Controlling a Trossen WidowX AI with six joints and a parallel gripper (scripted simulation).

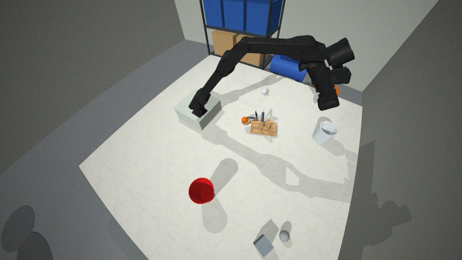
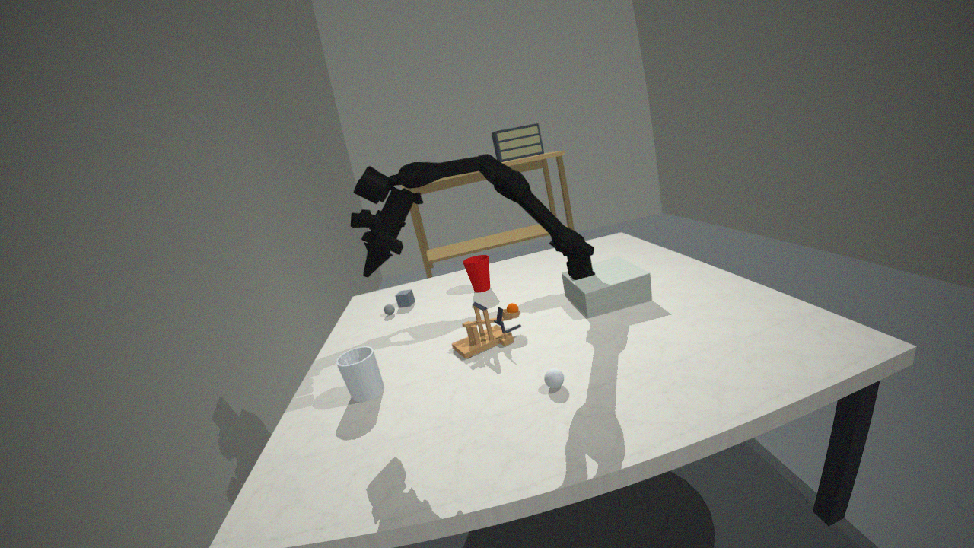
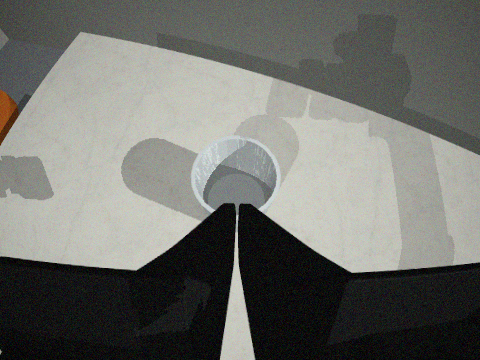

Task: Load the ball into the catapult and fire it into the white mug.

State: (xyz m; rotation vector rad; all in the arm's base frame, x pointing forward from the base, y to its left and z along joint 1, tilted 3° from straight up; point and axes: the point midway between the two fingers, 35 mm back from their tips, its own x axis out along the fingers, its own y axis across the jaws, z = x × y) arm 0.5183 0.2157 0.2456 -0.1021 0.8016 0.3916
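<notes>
The dark lever is 29 cm behind my gripper tip, 22 cm below it and 8 cm to the right of it. The rest, counted from my gripper tip: white mug (24 cm below, 7 cm ahead, 3 cm to the left); then orange ball (32 cm behind, 21 cm below, 13 cm to the right); then catapult (26 cm behind, 22 cm below, 9 cm to the right).
</notes>
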